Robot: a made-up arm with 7 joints.
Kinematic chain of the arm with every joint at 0, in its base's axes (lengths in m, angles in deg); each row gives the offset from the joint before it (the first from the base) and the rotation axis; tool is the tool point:
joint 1: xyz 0 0 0.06 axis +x
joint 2: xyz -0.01 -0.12 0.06 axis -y
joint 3: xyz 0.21 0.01 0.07 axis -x
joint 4: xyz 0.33 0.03 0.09 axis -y
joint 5: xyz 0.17 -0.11 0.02 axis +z
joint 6: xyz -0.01 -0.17 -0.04 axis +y
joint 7: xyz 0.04 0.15 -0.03 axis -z
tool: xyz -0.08 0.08 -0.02
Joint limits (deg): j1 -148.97..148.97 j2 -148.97..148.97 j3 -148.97..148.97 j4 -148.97..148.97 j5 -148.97..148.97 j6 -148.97..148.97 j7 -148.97..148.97
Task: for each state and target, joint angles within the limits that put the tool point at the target. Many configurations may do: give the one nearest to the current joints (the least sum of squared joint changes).
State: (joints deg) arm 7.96 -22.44 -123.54 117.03 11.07 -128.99 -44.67
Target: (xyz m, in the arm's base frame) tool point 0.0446 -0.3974 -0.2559
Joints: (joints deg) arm -14.09 -58.92 -126.30 126.14 10.22 -132.54 -48.97
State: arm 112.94 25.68 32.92 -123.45 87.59 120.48 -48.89
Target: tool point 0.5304 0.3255 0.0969
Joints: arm 145.23 -26.80 23.65 -90.00 89.15 121.73 -55.92
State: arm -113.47 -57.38 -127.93 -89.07 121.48 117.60 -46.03
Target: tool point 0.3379 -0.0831 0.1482
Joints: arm -136.13 -40.34 -131.30 -145.28 127.79 119.02 -67.49
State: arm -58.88 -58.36 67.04 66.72 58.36 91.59 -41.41
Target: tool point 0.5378 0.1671 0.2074
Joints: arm -46.29 -16.63 54.95 91.95 56.51 94.82 -39.94
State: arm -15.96 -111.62 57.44 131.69 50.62 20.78 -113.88
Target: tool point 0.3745 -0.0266 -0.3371
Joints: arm -11.60 -92.93 54.49 128.86 51.09 20.68 -115.61
